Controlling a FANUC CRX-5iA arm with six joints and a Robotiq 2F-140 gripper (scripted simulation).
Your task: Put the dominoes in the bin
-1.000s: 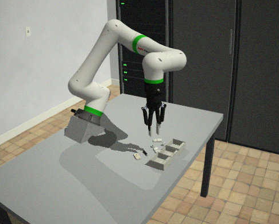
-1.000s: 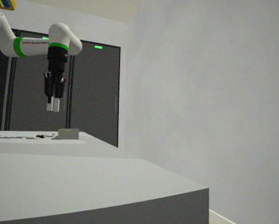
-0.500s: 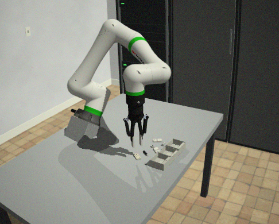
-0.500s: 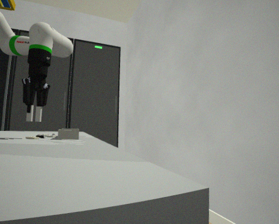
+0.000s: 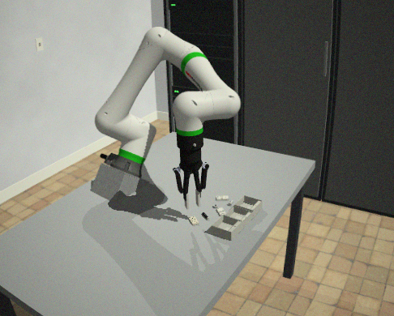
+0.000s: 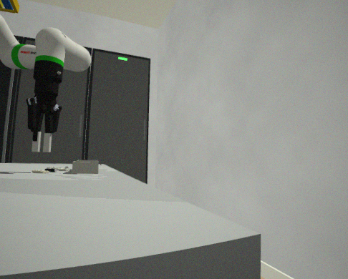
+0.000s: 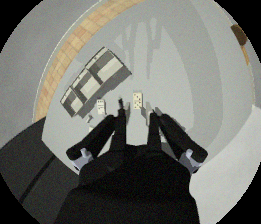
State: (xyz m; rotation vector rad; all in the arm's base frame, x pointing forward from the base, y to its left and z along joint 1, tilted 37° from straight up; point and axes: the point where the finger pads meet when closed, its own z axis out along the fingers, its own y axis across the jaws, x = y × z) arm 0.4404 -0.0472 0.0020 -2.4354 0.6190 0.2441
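Now: the cream domino 100 mm below my hand. Also, from my hand: pale two-compartment bin block: 130 mm ahead, 110 mm to the left, 80 mm below; then small dark object: 100 mm below, 50 mm to the left, 20 mm ahead.
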